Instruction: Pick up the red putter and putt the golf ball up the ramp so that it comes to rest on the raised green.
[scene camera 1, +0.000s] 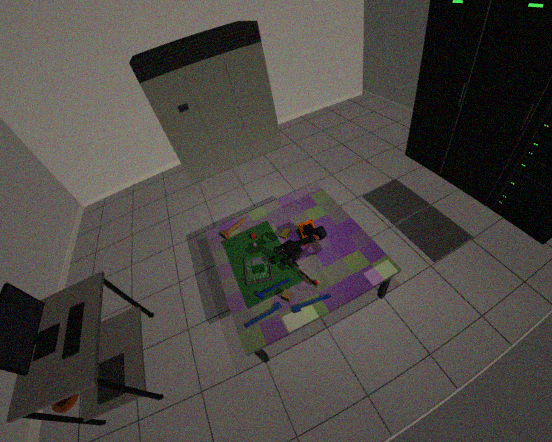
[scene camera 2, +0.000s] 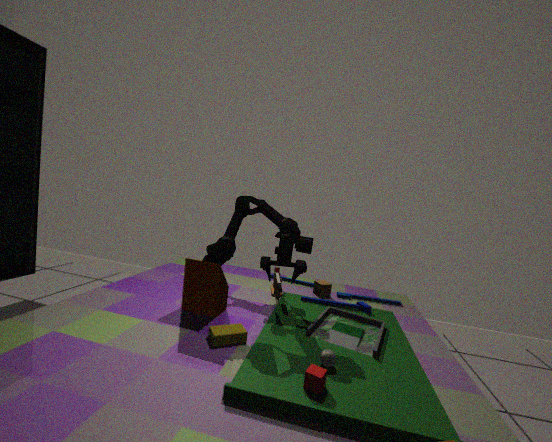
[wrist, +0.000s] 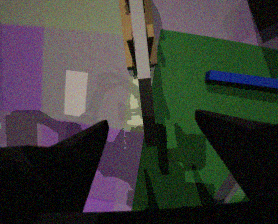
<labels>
same spot on green mat: (wrist: 183, 170) = (scene camera 2: 295, 315)
</labels>
